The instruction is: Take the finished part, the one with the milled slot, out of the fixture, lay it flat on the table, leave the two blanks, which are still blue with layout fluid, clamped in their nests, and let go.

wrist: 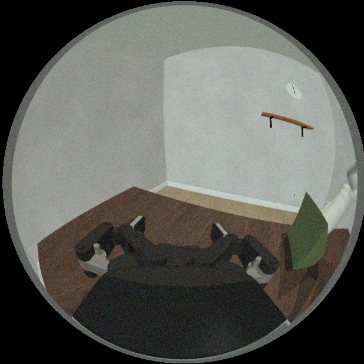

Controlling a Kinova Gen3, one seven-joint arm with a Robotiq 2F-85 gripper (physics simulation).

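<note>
My gripper (178, 227) is open and empty, its two fingers wide apart above the brown wooden table (120, 205). A green angular block (306, 237) stands on the table at the right of the wrist view, to the right of my fingers and well apart from them. I cannot tell whether it belongs to the fixture. The finished part with the milled slot, the two blue blanks and their nests do not show in this view.
A white arm-like shape (338, 203) rises behind the green block at the right edge. Beyond the table are a tiled floor (220, 202) and pale walls. A wooden wall rail (287, 120) and a round clock (294, 90) hang on the far wall.
</note>
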